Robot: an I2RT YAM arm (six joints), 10 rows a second.
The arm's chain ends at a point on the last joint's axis. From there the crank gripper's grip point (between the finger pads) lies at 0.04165 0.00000 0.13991 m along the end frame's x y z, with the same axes.
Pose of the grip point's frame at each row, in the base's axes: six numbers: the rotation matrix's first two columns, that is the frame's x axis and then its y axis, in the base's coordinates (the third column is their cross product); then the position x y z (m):
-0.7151, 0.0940, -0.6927, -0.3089, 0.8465, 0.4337, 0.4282, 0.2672, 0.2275
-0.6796, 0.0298, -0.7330, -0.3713, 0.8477, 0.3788, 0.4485, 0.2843, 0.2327
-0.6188, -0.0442, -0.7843, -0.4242, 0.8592, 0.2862, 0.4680, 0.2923, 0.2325
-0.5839, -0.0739, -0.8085, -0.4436, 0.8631, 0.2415, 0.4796, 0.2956, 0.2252
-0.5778, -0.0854, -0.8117, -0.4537, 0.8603, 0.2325, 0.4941, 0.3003, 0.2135
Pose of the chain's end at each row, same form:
-0.7151, 0.0940, -0.6927, -0.3089, 0.8465, 0.4337, 0.3702, 0.1900, 0.3370
-0.6796, 0.0298, -0.7330, -0.3713, 0.8477, 0.3788, 0.3883, 0.2090, 0.3423
-0.6188, -0.0442, -0.7843, -0.4242, 0.8592, 0.2862, 0.4013, 0.2228, 0.3422
-0.5839, -0.0739, -0.8085, -0.4436, 0.8631, 0.2415, 0.4088, 0.2288, 0.3340
-0.5778, -0.0854, -0.8117, -0.4537, 0.8603, 0.2325, 0.4232, 0.2335, 0.3223

